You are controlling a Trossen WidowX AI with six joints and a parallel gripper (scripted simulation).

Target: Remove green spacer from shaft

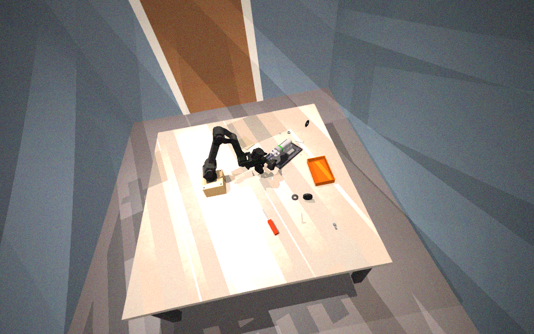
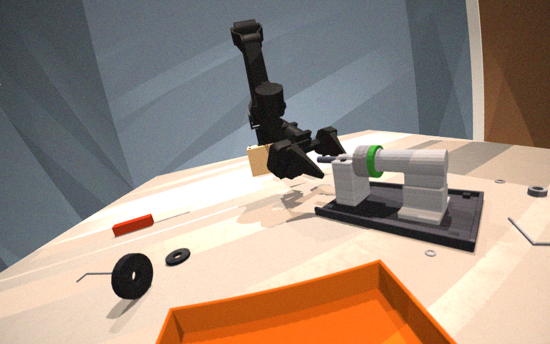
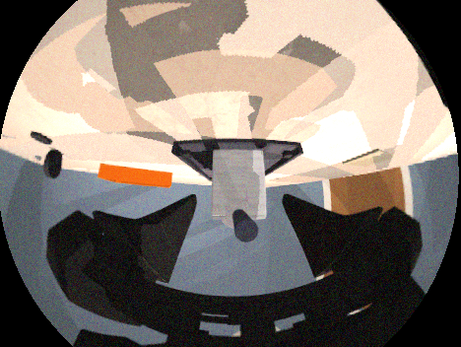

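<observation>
Now: gripper tip 5 cm short of the shaft, 3 cm to the right of it and 2 cm below it. Also, from my gripper tip: orange tray: 28 cm ahead, 16 cm to the right, 5 cm below; then grey spacer: 5 cm ahead, 3 cm to the left, 2 cm above; then green spacer: 7 cm ahead, 4 cm to the left, 2 cm above.
</observation>
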